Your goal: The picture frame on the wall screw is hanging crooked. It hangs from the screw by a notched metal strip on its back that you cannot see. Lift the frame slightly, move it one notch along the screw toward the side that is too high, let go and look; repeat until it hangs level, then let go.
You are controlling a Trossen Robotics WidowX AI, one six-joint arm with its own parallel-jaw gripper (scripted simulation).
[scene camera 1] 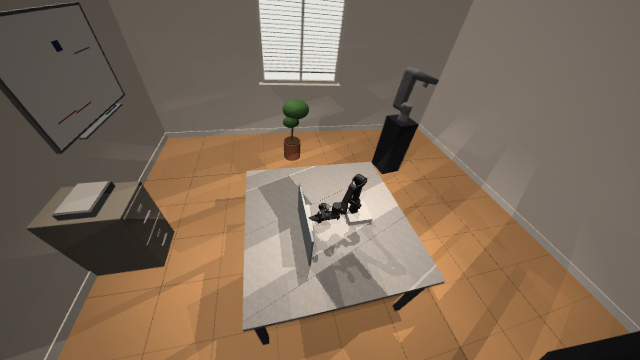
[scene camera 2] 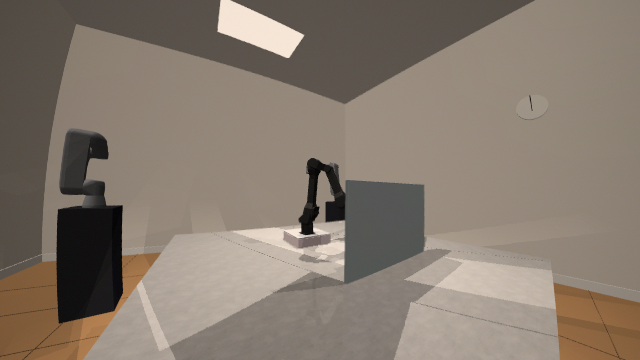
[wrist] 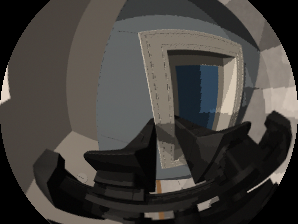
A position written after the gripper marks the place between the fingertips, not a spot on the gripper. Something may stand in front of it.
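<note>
The wrist view shows the gripper [wrist: 162,119] together with a picture frame [wrist: 198,77] and a grey wall panel [wrist: 123,107]. The panel is visible to scene camera 2 as well [scene camera 2: 384,222], but scene camera 2 does not show the picture frame, which is hidden by the grey wall panel.
</note>
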